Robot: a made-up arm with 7 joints. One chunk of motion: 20 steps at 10 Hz.
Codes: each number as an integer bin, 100 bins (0 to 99) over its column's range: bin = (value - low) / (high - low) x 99, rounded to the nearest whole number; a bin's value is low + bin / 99 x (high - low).
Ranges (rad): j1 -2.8..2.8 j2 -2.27..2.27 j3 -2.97..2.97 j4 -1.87..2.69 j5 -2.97..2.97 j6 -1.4..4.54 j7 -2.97..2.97
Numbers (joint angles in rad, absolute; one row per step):
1: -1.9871 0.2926 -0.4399 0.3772 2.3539 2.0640 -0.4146
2: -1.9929 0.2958 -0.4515 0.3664 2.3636 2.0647 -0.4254
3: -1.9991 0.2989 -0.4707 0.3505 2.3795 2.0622 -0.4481
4: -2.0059 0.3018 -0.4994 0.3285 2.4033 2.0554 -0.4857
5: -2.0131 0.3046 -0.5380 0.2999 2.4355 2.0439 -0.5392
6: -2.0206 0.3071 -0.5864 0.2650 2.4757 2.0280 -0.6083
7: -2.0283 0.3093 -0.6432 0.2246 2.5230 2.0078 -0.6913
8: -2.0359 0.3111 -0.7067 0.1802 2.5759 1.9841 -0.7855
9: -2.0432 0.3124 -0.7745 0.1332 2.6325 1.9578 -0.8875
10: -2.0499 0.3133 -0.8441 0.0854 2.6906 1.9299 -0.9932
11: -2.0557 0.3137 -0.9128 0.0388 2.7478 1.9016 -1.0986
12: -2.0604 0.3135 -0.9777 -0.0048 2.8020 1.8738 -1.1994
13: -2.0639 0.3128 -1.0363 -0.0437 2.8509 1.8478 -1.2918
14: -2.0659 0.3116 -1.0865 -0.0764 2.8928 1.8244 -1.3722
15: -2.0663 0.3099 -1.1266 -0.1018 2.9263 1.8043 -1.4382
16: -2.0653 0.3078 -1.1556 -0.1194 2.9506 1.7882 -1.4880
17: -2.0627 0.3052 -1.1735 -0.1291 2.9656 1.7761 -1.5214
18: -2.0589 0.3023 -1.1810 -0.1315 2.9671 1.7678 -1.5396
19: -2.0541 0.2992 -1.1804 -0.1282 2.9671 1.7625 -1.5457
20: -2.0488 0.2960 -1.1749 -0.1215 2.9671 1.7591 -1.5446
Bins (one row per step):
1: 14 56 42 49 89 58 43
2: 14 56 42 49 89 58 42
3: 14 56 42 48 89 58 42
4: 14 56 41 48 90 58 41
5: 14 56 41 47 90 57 41
6: 14 56 40 46 91 57 39
7: 14 56 39 45 92 57 38
8: 14 56 38 45 92 56 36
9: 13 56 37 43 93 56 35
10: 13 56 35 42 94 55 33
11: 13 56 34 41 95 55 31
12: 13 56 33 40 96 55 30
13: 13 56 32 40 97 54 28
14: 13 56 31 39 98 54 27
15: 13 56 31 38 98 53 26
16: 13 56 30 38 99 53 25
17: 13 56 30 38 99 53 24
18: 13 56 30 38 99 53 24
19: 13 56 30 38 99 53 24
20: 13 56 30 38 99 53 24

